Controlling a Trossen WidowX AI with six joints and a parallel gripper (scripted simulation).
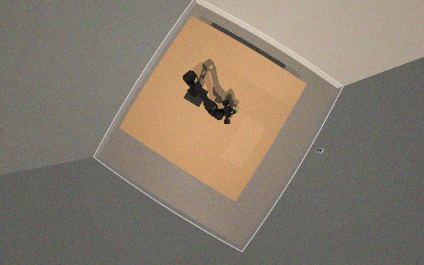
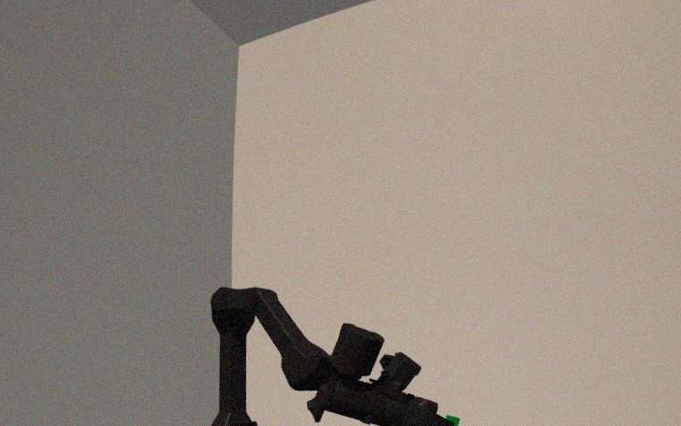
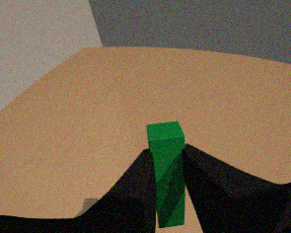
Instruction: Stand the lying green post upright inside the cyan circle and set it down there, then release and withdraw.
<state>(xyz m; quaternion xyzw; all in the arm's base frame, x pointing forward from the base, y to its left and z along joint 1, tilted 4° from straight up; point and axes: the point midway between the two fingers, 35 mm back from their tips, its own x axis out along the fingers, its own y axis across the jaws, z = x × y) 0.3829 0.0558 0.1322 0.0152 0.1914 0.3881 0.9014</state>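
Right now the cyan circle is 70 mm behind my gripper tip and 140 mm below it. Round my gripper tip: green post (10 mm behind, 20 mm below).
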